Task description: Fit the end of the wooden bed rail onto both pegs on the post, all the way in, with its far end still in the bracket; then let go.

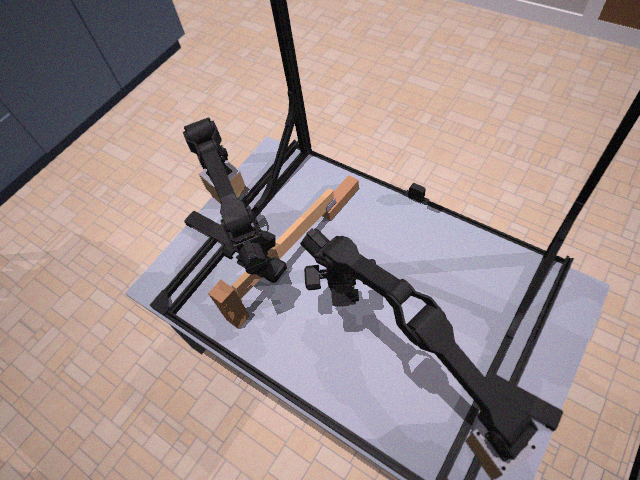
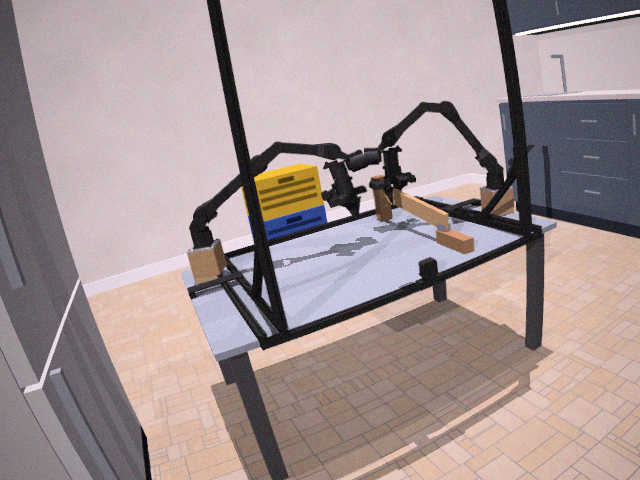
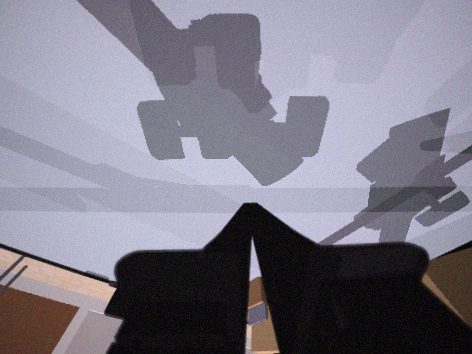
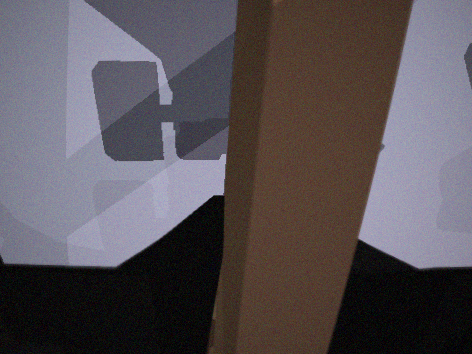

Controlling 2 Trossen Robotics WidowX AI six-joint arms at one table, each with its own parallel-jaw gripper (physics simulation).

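Places are measured from the left arm's base along level axes (x ahead, y left, z up), in centimetres.
Pixels of known places: left gripper, fingertip midpoint: (image 2: 357,219) (image 3: 250,209); right gripper, fingertip midpoint: (image 1: 260,274) (image 2: 394,202); left arm's base at its link origin: (image 1: 505,440) (image 2: 203,244); right arm's base at its link origin: (image 2: 496,187).
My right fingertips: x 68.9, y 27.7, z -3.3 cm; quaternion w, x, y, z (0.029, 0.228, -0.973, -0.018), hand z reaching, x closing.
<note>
Ahead of a thing's pixels: the offset from my right fingertips to its middle. "spot": to the spot under its first point. Level surfaces: height alone.
The wooden bed rail @[dx +5.1, dy -11.6, dz +1.3 cm] (image 1: 305,222) (image 2: 421,208) (image 4: 310,150) runs raised between the upright post @[spot: dx -6.5, dy +11.0, dz +4.3 cm] (image 1: 231,305) (image 2: 382,204) and the far block @[dx +15.2, dy -35.2, dz -5.3 cm] (image 1: 347,195) (image 2: 454,241). The rail's far end is at the grey metal bracket @[spot: dx +11.6, dy -30.0, dz -2.8 cm] (image 1: 330,205) (image 2: 442,226) (image 3: 257,313) on that block. Its near end is close beside the post; the pegs are hidden, and I cannot tell whether it is on them. My right gripper (image 1: 263,267) (image 2: 391,198) (image 4: 248,207) is shut on the rail near the post. My left gripper (image 2: 354,211) (image 3: 250,209) is shut and empty, above the table beside the rail.
A black frame (image 1: 289,397) borders the table @[dz -8.7 cm] (image 1: 361,403) (image 2: 330,289), with tall uprights (image 2: 232,98) at its sides. A small black box @[spot: dx +1.6, dy -55.7, dz -4.3 cm] (image 1: 416,192) (image 2: 428,268) sits on the frame edge. The two grippers are close together. Yellow and blue boxes (image 2: 289,193) stand beyond the table.
</note>
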